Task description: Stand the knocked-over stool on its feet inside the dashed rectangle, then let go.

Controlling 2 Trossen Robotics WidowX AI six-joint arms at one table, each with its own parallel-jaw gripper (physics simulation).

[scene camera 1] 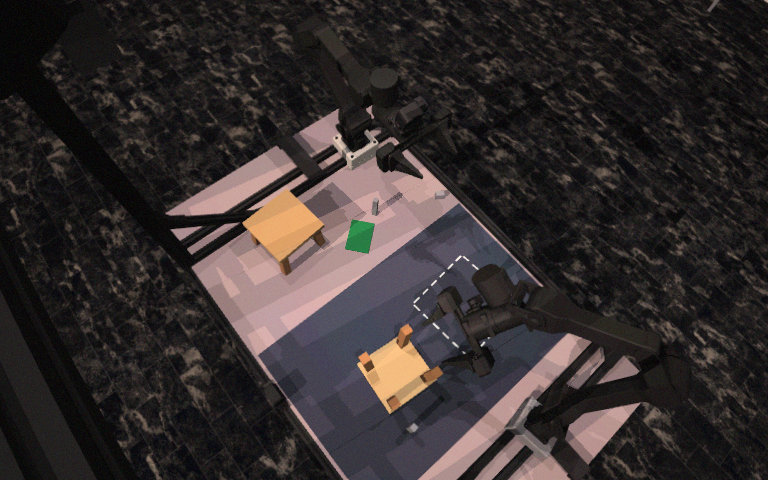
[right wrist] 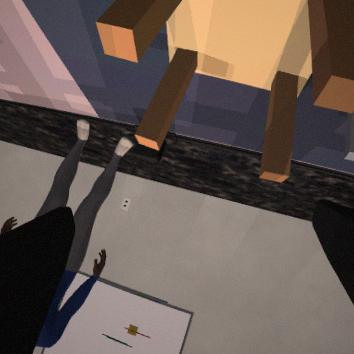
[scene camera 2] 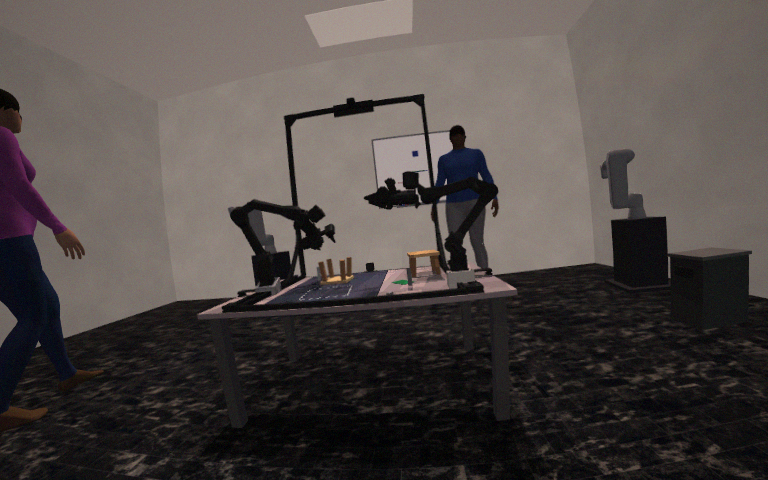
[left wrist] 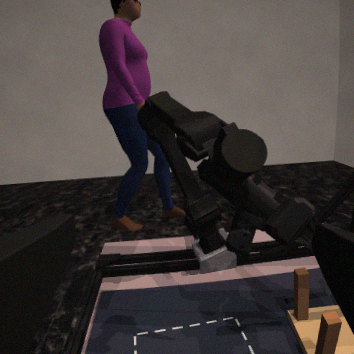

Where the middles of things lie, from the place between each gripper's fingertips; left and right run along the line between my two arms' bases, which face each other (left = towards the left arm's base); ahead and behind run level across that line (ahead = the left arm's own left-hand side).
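Labels:
My right gripper: 30 mm short of the green card (scene camera 1: 359, 238), 200 mm above it, 380 mm to the right of it.
My left gripper: 380 mm above the card, 130 mm past it, 90 mm to the right of it.

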